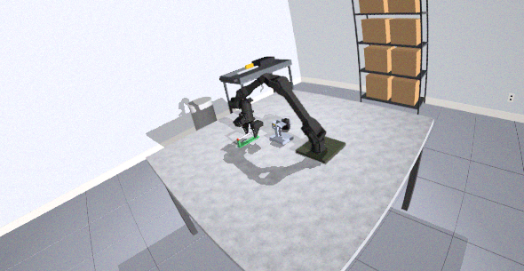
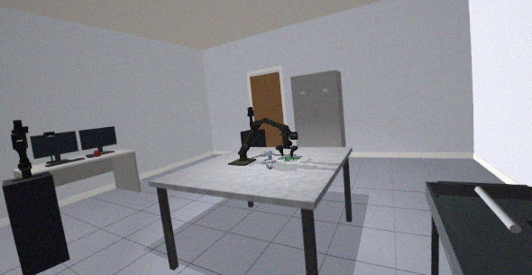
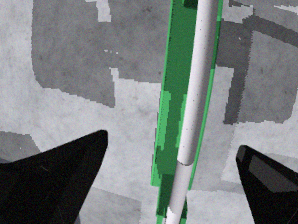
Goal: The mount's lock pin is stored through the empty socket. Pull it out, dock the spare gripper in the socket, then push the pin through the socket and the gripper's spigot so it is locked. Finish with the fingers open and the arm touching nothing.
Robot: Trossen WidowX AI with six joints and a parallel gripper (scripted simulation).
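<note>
My gripper tip is now 2 cm to the right of the green holder. Also, from my gripper tip: mount (12 cm to the right, 11 cm behind, 2 cm above); then spare gripper (24 cm to the right, 1 cm behind).
</note>
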